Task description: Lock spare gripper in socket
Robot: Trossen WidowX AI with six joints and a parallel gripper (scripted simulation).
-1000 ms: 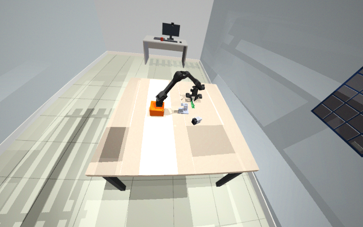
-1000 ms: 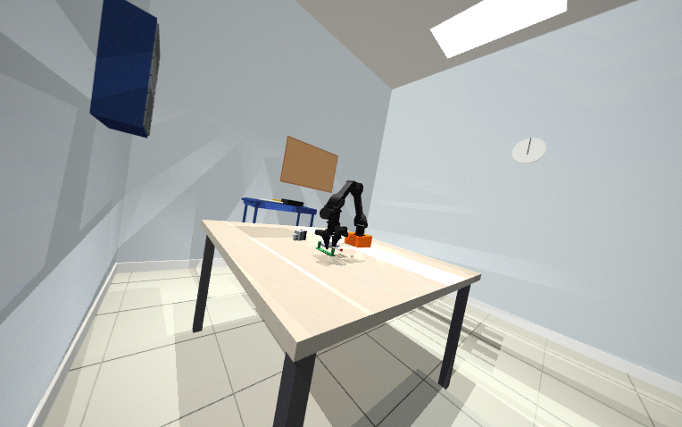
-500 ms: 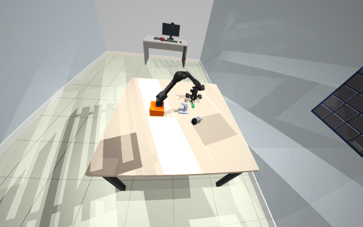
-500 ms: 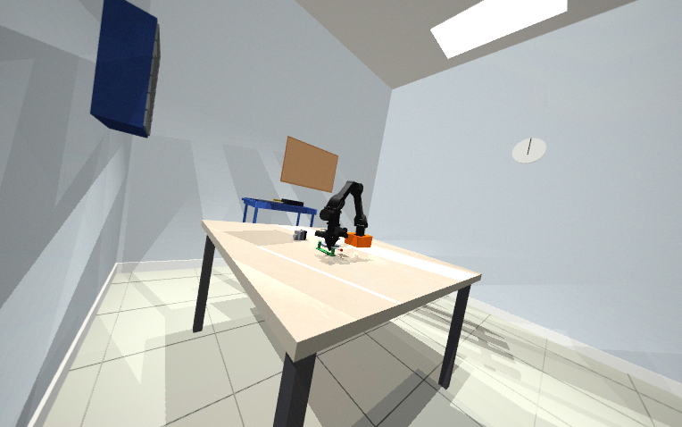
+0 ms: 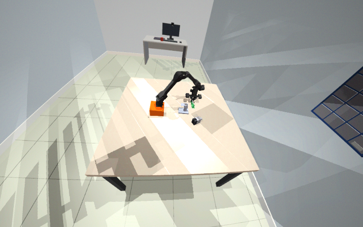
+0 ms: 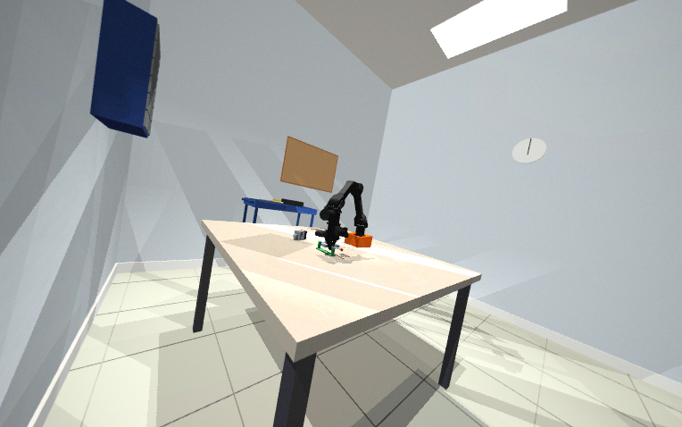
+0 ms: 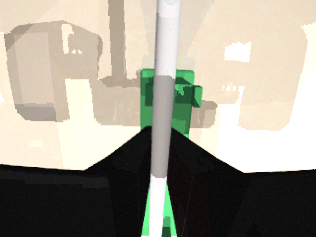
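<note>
The green rest lies 40 mm to the right of my gripper tip. Round my gripper tip: mount (130 mm behind, 140 mm to the right, 30 mm above); then spare gripper (30 mm behind, 310 mm to the right, 10 mm above).
</note>
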